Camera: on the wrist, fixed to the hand. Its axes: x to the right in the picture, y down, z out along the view.
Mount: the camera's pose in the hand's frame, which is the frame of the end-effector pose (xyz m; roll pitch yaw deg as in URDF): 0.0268 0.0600 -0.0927 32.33 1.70 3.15
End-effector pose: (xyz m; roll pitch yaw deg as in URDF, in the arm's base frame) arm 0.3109 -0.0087 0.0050 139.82 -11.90 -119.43
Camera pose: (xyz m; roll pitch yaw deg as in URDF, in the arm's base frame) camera 0.3213 -0.0187 0.1177 172.42 -15.23 -120.79
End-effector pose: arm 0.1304 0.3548 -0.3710 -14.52 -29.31 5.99
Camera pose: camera 0.2010 0.3972 -0.4492 16.38 -26.84 8.93
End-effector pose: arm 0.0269 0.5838 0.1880 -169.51 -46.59 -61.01
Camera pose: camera -0.0588 0.5819 0.2626 -133.53 -47.58 -66.06
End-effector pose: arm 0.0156 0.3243 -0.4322 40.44 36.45 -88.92
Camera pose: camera 0.1214 0.3235 -0.4736 75.26 35.62 -84.61
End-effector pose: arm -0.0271 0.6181 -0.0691 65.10 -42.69 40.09
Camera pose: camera -0.0904 0.7077 -0.0396 94.59 -44.76 44.13
